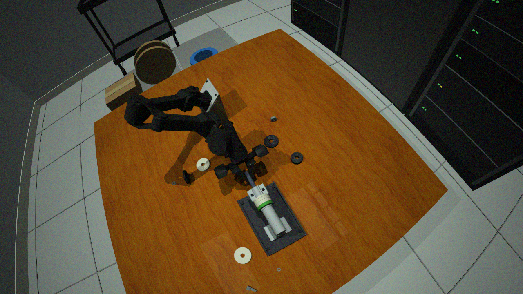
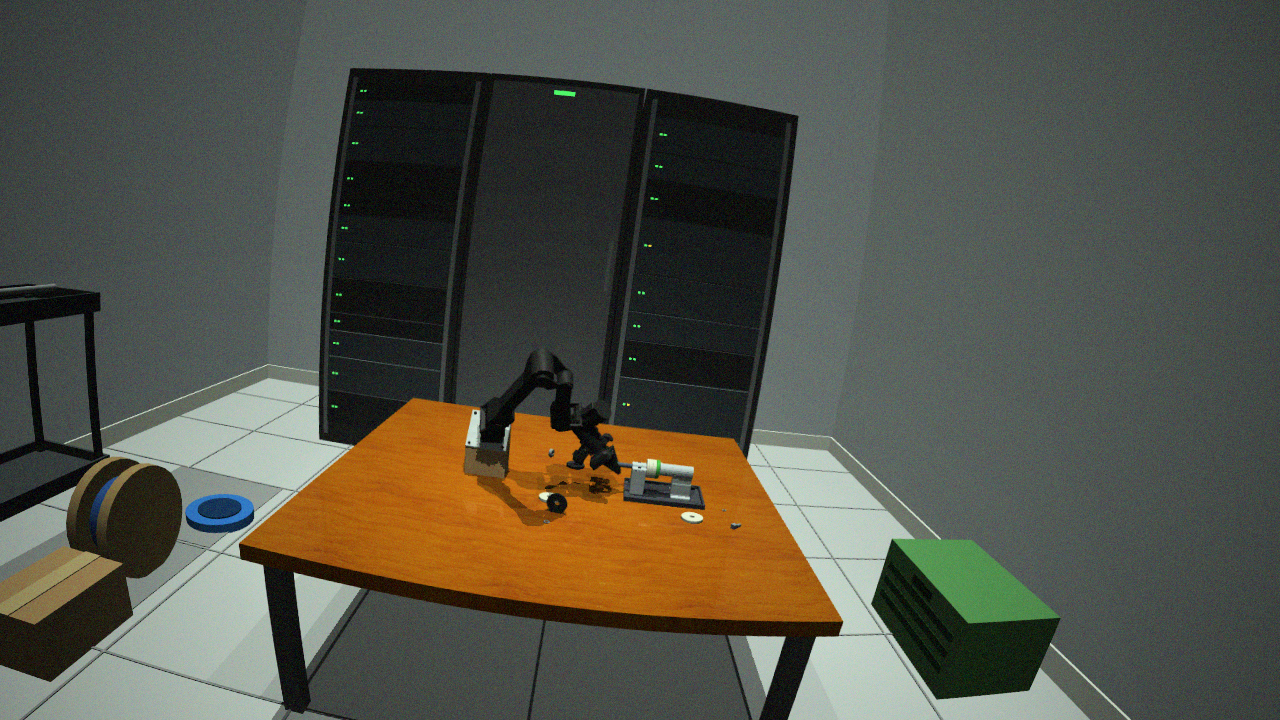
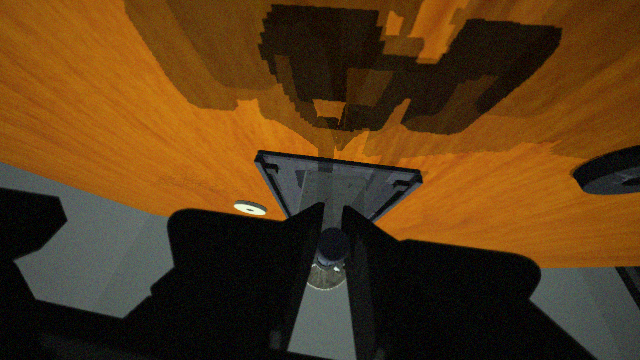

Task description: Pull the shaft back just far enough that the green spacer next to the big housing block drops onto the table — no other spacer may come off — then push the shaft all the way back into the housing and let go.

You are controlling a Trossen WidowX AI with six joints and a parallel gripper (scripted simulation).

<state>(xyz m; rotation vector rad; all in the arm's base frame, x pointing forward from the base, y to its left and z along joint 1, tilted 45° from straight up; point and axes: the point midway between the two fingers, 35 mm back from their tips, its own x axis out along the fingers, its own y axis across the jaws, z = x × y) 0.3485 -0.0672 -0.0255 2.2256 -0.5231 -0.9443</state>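
Now: the dark shaft 60 mm ahead of my gripper tip, 10 mm to the right of it and 30 mm above it. Also, from my gripper tip: green spacer 100 mm ahead, 10 mm to the right, 20 mm above; then cream spacer 80 mm ahead, 10 mm to the right, 20 mm above; then nut 200 mm behind, 230 mm to the left, 40 mm below.
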